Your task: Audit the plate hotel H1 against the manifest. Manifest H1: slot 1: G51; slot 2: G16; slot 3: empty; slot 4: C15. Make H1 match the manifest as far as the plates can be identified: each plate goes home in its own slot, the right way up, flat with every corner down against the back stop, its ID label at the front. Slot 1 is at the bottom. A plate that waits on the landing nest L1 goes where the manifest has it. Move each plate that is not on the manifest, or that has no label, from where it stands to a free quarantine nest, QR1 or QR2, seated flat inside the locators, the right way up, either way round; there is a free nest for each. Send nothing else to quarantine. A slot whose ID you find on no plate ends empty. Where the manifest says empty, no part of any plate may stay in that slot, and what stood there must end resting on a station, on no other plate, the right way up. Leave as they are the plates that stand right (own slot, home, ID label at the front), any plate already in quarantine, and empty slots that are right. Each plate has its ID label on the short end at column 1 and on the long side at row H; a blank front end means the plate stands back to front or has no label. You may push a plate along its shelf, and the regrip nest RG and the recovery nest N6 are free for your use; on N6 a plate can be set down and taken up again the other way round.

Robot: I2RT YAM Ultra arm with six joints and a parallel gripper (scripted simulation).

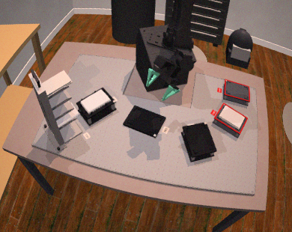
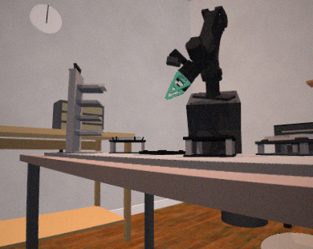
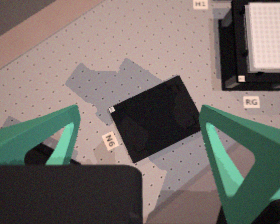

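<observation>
The black regrip nest lies 29 cm to the right of my hand and 17 cm below it. Round my hand: recovery nest N6 (22 cm below, 4 cm to the right); N6 tag (22 cm below, 6 cm to the left, 1 cm ahead); landing nest L1 (23 cm to the left, 18 cm below, 5 cm ahead).
</observation>
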